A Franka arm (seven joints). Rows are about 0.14 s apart.
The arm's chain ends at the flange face. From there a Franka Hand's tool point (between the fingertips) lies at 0.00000 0.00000 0.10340 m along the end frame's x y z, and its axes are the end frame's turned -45 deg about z.
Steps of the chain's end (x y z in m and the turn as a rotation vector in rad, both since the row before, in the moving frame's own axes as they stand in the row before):
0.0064, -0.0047, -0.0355, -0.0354, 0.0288, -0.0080
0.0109, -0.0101, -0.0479, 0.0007, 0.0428, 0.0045
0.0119, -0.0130, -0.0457, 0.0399, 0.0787, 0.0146
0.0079, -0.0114, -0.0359, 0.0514, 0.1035, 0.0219
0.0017, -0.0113, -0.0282, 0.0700, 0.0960, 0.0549
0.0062, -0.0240, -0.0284, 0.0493, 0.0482, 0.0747
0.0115, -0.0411, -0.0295, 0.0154, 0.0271, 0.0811
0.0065, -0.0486, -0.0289, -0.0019, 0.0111, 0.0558
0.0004, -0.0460, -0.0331, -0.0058, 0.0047, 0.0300
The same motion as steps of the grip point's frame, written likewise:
0.0074, 0.0059, -0.0356, -0.0454, -0.0047, -0.0080
0.0180, 0.0037, -0.0480, -0.0298, 0.0308, 0.0045
0.0262, 0.0021, -0.0461, -0.0274, 0.0839, 0.0146
0.0249, 0.0014, -0.0366, -0.0368, 0.1095, 0.0219
0.0212, -0.0046, -0.0289, -0.0184, 0.1174, 0.0549
0.0285, -0.0124, -0.0286, 0.0008, 0.0689, 0.0747
0.0403, -0.0200, -0.0296, -0.0083, 0.0301, 0.0811
0.0396, -0.0288, -0.0289, -0.0092, 0.0065, 0.0558
0.0327, -0.0315, -0.0331, -0.0074, -0.0008, 0.0300

